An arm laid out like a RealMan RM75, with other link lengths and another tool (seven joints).
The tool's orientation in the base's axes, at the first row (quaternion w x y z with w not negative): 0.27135, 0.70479, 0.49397, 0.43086
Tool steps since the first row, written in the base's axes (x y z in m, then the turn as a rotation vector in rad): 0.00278, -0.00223, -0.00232, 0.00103, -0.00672, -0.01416; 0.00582, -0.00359, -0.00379, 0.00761, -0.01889, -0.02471; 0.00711, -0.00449, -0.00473, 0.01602, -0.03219, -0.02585; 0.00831, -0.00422, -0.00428, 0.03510, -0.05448, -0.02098; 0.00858, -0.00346, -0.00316, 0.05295, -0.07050, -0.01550; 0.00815, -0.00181, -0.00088, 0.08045, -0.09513, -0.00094; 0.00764, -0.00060, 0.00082, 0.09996, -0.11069, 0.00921; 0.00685, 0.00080, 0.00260, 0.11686, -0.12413, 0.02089; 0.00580, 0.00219, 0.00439, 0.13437, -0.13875, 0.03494; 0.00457, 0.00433, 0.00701, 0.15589, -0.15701, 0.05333; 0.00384, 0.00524, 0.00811, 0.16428, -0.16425, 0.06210; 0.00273, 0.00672, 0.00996, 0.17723, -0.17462, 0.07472; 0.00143, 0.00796, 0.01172, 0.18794, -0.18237, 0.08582
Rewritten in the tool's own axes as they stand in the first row. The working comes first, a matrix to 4 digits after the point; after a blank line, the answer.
The tool's axes in the first row as the columns of a matrix, in the base's axes (used below as rounded here):
0.1407, 0.4625, 0.8754
0.9301, -0.3647, 0.0432
0.3393, 0.8081, -0.4815

-0.00247, 0.00022, 0.00345, -0.01091, -0.00852, 0.00743; -0.00381, 0.00094, 0.00676, -0.02488, -0.00956, 0.01774; -0.00478, 0.00110, 0.00831, -0.03646, -0.00174, 0.02508; -0.00421, 0.00192, 0.00915, -0.05285, 0.01915, 0.03847; -0.00308, 0.00268, 0.00888, -0.06338, 0.03768, 0.05077; -0.00084, 0.00372, 0.00748, -0.07748, 0.07114, 0.06677; 0.00080, 0.00441, 0.00627, -0.08576, 0.09404, 0.07829; 0.00259, 0.00498, 0.00478, -0.09192, 0.11620, 0.08688; 0.00434, 0.00543, 0.00306, -0.09829, 0.14098, 0.09481; 0.00705, 0.00620, 0.00081, -0.10601, 0.17246, 0.10400; 0.00817, 0.00642, -0.00032, -0.10858, 0.18606, 0.10681; 0.01001, 0.00686, -0.00212, -0.11213, 0.20603, 0.11163; 0.01158, 0.00723, -0.00405, -0.11406, 0.22278, 0.11532
